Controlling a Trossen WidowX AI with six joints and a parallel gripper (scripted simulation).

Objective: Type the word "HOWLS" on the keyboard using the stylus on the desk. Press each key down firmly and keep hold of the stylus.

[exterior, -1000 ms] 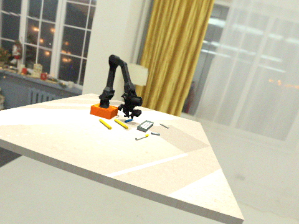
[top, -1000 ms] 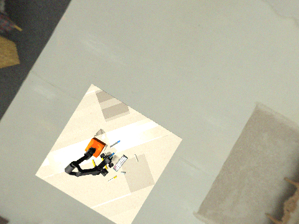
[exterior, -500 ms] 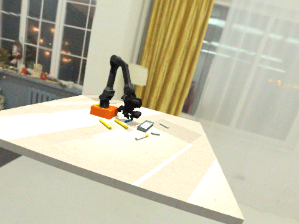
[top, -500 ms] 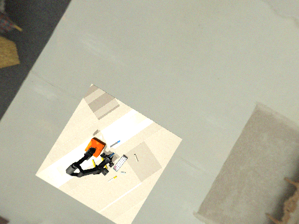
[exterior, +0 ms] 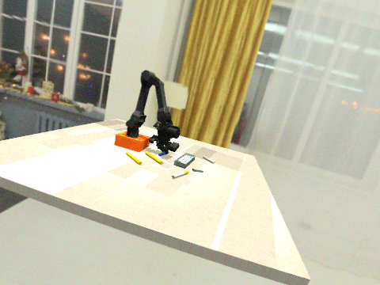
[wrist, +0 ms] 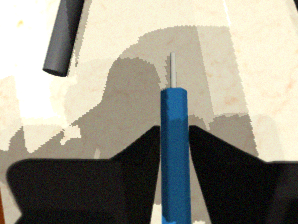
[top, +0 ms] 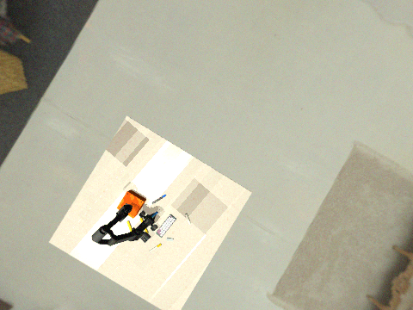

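My gripper tip is 21 cm short of the grey piece and 16 cm to the left of it. From my gripper tip the other things lie so: dark pen (1 cm behind, 15 cm to the left); blue stylus (1 cm ahead, 1 cm to the left); yellow-tipped pen (13 cm ahead, 26 cm to the right).
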